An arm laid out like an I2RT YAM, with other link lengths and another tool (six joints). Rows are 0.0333 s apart.
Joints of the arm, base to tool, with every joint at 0 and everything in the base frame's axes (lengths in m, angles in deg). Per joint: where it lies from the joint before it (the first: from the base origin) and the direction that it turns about. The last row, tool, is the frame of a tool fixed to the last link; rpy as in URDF.
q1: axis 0 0 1 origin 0 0 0.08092
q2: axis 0 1 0 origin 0.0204 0.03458 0.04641
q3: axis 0 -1 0 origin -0.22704 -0.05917 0
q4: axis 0 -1 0 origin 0.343 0.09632 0.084
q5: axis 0 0 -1 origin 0.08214 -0.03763 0.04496
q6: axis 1 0 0 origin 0.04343 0 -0.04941
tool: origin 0.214 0.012 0.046 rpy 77.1 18.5 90
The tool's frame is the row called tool.
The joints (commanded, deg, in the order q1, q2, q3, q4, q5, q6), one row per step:
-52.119, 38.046, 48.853, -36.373, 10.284, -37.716
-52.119, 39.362, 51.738, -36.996, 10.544, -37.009
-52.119, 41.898, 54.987, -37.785, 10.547, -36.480
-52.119, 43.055, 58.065, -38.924, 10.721, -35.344
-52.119, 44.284, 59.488, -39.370, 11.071, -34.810
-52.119, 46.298, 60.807, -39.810, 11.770, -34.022
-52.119, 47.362, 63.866, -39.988, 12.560, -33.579
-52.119, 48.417, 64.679, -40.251, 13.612, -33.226
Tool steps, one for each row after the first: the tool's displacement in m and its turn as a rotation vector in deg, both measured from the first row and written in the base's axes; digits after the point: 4 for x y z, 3 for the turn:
-0.0004, -0.0019, 0.0186, -0.529, -1.069, -0.530
0.0021, -0.0057, 0.0300, -0.256, -1.452, -0.754
0.0006, -0.0060, 0.0490, -0.457, -2.807, -1.373
0.0005, -0.0089, 0.0525, -0.142, -2.974, -1.915
0.0010, -0.0154, 0.0486, 0.852, -2.678, -2.899
-0.0017, -0.0181, 0.0728, -0.603, -3.948, -3.753
-0.0040, -0.0232, 0.0718, -0.384, -3.587, -4.862

